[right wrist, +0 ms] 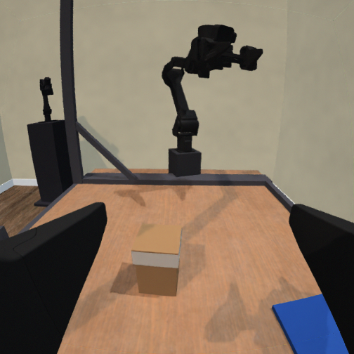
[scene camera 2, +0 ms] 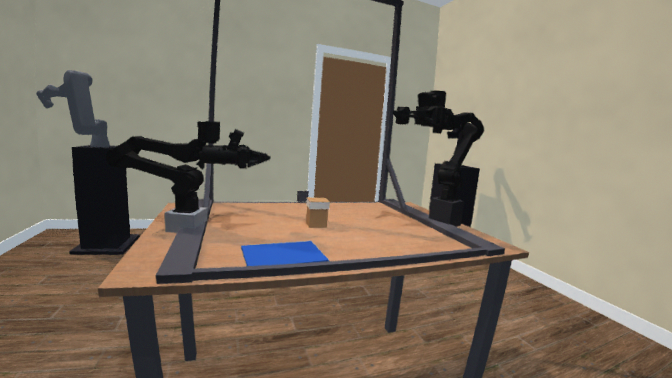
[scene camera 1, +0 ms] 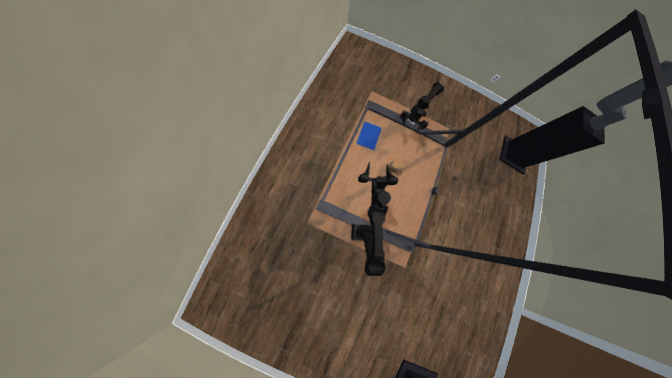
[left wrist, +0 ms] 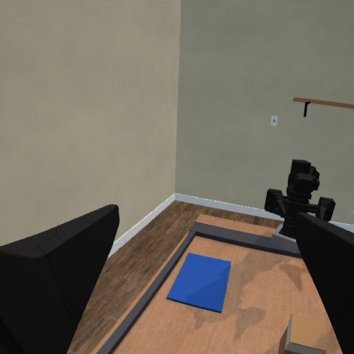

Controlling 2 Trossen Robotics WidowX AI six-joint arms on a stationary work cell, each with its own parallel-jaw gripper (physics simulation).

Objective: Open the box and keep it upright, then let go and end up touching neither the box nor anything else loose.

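Places are measured from the left arm's base along level axes (x ahead, y left, z up), in metres.
Pixels of known places: left gripper, fingertip midpoint: [scene camera 2: 404, 112] [scene camera 1: 378, 163]; right gripper, fingertip midpoint: [scene camera 2: 268, 156] [scene camera 1: 410, 129]; left arm's base at its link origin: [scene camera 2: 447, 199] [scene camera 1: 361, 232]; right arm's base at its link origin: [scene camera 2: 186, 210].
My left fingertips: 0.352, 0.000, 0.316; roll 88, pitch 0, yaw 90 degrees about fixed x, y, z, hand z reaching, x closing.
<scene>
For each thing: its top centre in the pictures, then the offset to it from my left fingertips, as dx, dy, dz. Level surfaces: height alone.
- small brown box at its top centre: [scene camera 2: 317, 199] +0.139, -0.244, -0.328
- flat blue mat at its top centre: [scene camera 2: 283, 252] [scene camera 1: 369, 135] +0.389, -0.054, -0.416
- wooden table at its surface level: dz -0.424
A small brown box [scene camera 2: 317, 218] [left wrist: 307, 332] [right wrist: 158, 278] with a white band below its flat tan lid [right wrist: 159, 238] stands upright on the table. The lid lies flat on top, shut. In scene camera 1 the box is largely hidden by the left arm. My left gripper [scene camera 1: 380, 163] [left wrist: 208, 218] is open and empty, high above the table and apart from the box. My right gripper [scene camera 2: 266, 157] [right wrist: 200, 213] is open and empty, level in the air at the left of scene camera 2, short of the box and higher than it.
A flat blue mat [scene camera 1: 369, 135] [scene camera 2: 284, 254] [left wrist: 201, 283] [right wrist: 311, 325] lies on the wooden table [scene camera 2: 380, 232]. Dark rails [scene camera 2: 320, 270] edge the work area. An upright post [scene camera 2: 214, 65] [right wrist: 69, 90] and a slanted brace [scene camera 2: 396, 185] [right wrist: 105, 151] stand at the frame's side.
</scene>
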